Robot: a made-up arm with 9 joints. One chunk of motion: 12 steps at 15 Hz.
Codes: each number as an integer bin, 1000 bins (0 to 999) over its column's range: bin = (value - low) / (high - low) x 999, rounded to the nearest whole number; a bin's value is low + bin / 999 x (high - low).
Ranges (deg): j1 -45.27..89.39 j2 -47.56..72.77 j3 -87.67..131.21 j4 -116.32..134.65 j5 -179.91..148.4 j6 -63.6..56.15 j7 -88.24..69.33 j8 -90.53..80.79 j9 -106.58..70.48
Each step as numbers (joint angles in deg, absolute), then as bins.
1 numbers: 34.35 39.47 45.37 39.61 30.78 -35.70 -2.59 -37.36 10.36
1 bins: 591 723 607 621 641 233 543 310 660
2 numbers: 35.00 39.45 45.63 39.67 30.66 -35.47 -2.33 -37.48 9.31
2 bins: 595 722 608 621 641 235 545 309 654
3 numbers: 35.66 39.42 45.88 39.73 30.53 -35.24 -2.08 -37.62 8.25
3 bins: 600 722 610 621 640 237 546 309 648
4 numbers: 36.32 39.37 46.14 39.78 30.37 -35.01 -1.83 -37.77 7.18
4 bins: 605 722 611 621 640 239 548 308 642
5 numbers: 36.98 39.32 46.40 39.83 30.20 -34.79 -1.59 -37.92 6.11
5 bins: 610 721 612 622 639 240 549 307 636
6 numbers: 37.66 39.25 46.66 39.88 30.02 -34.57 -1.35 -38.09 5.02
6 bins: 615 721 613 622 639 242 551 306 630
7 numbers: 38.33 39.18 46.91 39.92 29.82 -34.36 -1.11 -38.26 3.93
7 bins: 620 720 614 622 638 244 552 305 624
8 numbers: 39.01 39.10 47.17 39.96 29.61 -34.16 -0.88 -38.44 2.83
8 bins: 625 719 615 622 638 246 554 304 617
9 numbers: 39.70 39.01 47.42 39.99 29.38 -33.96 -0.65 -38.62 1.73
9 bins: 630 719 617 622 637 247 555 303 611
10 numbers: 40.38 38.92 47.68 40.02 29.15 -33.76 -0.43 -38.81 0.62
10 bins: 635 718 618 622 636 249 557 302 605
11 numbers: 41.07 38.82 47.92 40.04 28.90 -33.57 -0.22 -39.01 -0.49
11 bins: 641 717 619 622 635 251 558 300 599
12 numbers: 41.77 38.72 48.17 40.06 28.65 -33.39 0.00 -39.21 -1.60
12 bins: 646 716 620 622 635 252 559 299 592
